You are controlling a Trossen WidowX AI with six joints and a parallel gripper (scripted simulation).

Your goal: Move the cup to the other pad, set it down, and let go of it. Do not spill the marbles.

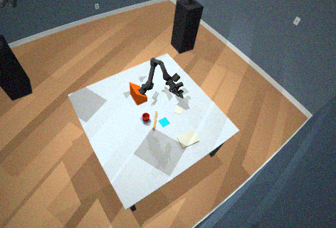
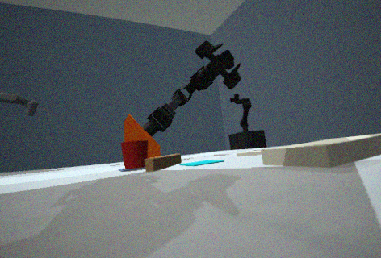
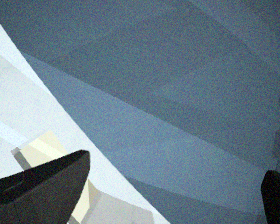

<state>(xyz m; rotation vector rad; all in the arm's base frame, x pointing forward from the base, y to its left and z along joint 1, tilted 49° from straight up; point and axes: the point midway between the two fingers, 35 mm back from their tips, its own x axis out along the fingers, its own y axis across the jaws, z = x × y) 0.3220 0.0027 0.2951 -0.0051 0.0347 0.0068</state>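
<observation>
The red cup is 300 mm to the right of my gripper tip, 280 mm below it and 110 mm behind it. The rest, counted from my gripper tip: cyan pad (330 mm below, 150 mm to the right); then wooden stick (310 mm below, 220 mm to the right, 50 mm behind).
</observation>
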